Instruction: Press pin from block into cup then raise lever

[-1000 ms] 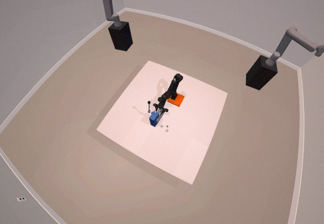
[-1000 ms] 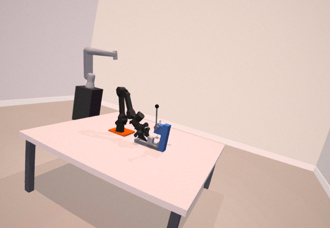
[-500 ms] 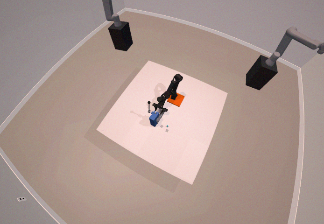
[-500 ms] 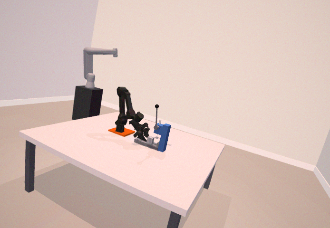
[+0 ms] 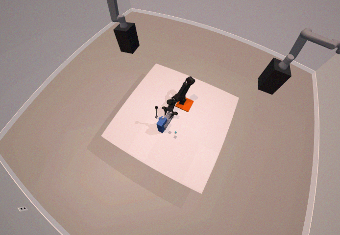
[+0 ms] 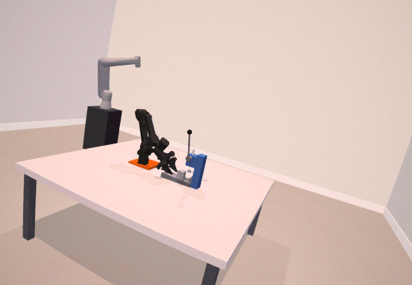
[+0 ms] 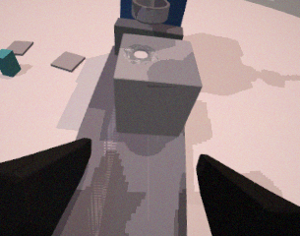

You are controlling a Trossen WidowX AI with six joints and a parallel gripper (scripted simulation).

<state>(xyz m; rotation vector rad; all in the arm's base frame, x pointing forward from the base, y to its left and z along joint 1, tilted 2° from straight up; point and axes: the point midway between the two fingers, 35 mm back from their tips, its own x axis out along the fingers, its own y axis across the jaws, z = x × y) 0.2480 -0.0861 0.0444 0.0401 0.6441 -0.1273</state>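
The pale pin is 5 cm ahead of my gripper tip and 2 cm above it. From my gripper tip the other things lie so: lever (22 cm above, 8 cm ahead, 6 cm to the right).
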